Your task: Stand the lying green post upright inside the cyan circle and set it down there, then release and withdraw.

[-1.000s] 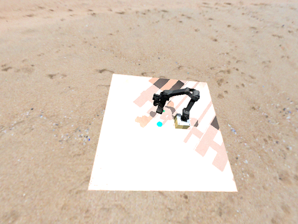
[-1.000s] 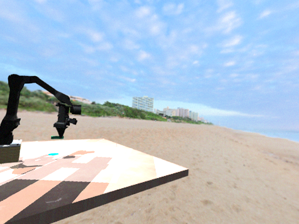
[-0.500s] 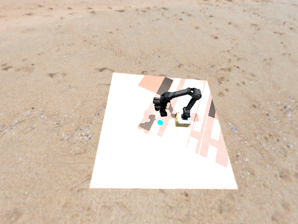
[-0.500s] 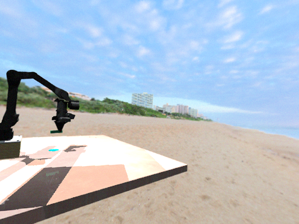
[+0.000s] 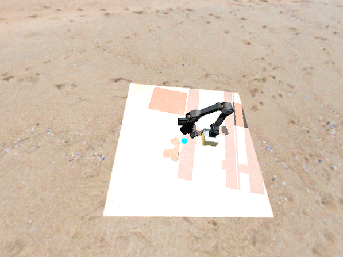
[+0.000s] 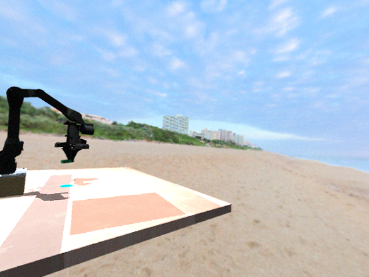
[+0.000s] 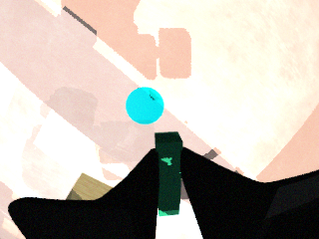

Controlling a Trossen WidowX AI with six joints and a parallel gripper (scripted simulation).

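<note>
Right now the cyan circle is 14 cm below my gripper tip, 2 cm to the left of it and 1 cm behind it. The rest, counted from my gripper tip: green post: 2 cm behind, 1 cm to the right.
</note>
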